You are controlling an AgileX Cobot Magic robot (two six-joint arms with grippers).
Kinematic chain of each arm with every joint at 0, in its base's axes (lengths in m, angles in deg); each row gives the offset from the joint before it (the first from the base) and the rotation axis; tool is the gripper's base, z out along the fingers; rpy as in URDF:
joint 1: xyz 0 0 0.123 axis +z
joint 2: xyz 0 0 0 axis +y
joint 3: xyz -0.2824 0 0.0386 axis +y
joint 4: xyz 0.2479 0 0.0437 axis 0.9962 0 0.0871
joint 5: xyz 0 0 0 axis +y
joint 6: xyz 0.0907 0 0.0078 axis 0.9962 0 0.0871
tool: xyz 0 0 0 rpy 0 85 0
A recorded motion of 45 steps. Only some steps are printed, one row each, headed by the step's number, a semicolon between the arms.
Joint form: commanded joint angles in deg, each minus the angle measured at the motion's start. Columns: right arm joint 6, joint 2, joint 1, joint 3, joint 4, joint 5; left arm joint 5, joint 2, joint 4, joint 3, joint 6, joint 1.
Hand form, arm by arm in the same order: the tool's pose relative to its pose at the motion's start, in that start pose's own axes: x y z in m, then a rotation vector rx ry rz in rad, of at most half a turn. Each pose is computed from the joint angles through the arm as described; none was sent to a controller.
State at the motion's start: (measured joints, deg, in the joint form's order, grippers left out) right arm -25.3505 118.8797 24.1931 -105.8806 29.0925 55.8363; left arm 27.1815 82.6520 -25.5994 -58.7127 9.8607 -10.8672
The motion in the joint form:
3: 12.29 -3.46 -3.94 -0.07 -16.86 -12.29; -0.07 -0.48 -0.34 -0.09 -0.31 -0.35
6: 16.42 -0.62 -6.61 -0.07 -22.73 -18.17; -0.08 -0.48 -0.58 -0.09 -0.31 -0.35
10: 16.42 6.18 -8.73 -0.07 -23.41 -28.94; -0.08 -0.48 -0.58 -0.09 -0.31 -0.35
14: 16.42 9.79 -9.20 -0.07 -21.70 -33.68; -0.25 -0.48 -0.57 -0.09 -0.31 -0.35
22: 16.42 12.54 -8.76 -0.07 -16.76 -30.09; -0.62 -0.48 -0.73 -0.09 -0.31 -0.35
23: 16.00 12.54 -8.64 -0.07 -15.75 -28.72; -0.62 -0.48 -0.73 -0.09 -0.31 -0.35
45: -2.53 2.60 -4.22 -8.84 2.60 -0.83; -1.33 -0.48 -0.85 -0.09 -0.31 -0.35
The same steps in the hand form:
3: -0.0145 -0.0435 -0.0447 0.3298 -0.1973 0.0582; -0.0009 -0.0029 -0.0026 0.0089 -0.0093 -0.0046
6: -0.0112 -0.0803 -0.0368 0.4417 -0.2396 0.0957; -0.0009 -0.0031 -0.0026 0.0107 -0.0098 -0.0083
10: -0.0034 -0.1228 0.0019 0.4972 -0.3073 0.1092; -0.0009 -0.0031 -0.0026 0.0107 -0.0098 -0.0083
14: 0.0033 -0.1385 0.0256 0.4968 -0.3363 0.1391; -0.0012 -0.0030 -0.0026 0.0101 -0.0127 -0.0082
22: 0.0171 -0.1394 0.0519 0.4258 -0.2559 0.2301; -0.0018 -0.0030 -0.0027 0.0103 -0.0192 -0.0107
23: 0.0185 -0.1372 0.0533 0.4093 -0.2367 0.2398; -0.0018 -0.0030 -0.0027 0.0103 -0.0192 -0.0107
45: -0.0273 -0.0291 -0.0251 0.0314 -0.1470 -0.0080; -0.0029 -0.0029 -0.0027 0.0091 -0.0316 -0.0127

